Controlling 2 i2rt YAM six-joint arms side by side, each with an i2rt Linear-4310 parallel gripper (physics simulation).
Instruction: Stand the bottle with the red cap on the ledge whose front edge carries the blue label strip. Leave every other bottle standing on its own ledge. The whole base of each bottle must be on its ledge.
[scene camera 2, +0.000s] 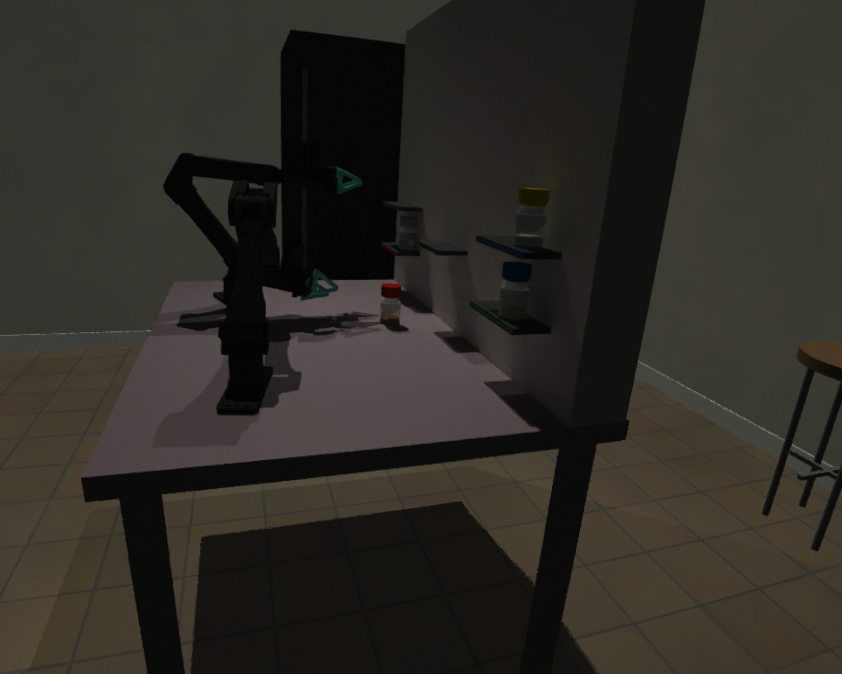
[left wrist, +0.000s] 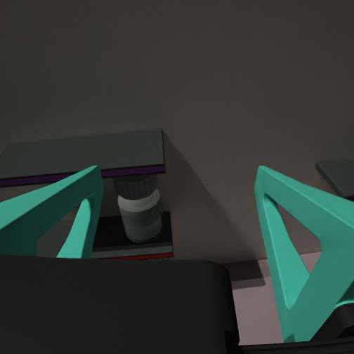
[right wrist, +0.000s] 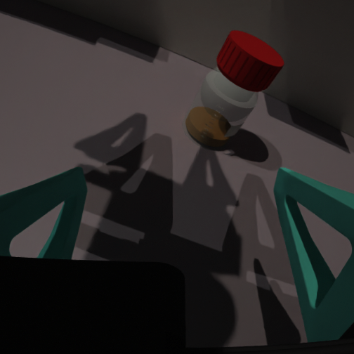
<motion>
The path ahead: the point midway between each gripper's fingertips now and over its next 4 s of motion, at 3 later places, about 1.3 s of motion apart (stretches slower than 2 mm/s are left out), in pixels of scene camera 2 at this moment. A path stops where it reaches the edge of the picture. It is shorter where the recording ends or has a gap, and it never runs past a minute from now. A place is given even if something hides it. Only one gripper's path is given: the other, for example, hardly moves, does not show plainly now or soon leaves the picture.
The right gripper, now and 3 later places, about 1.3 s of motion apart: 333, 291; 339, 278; 341, 272; 349, 317
</motion>
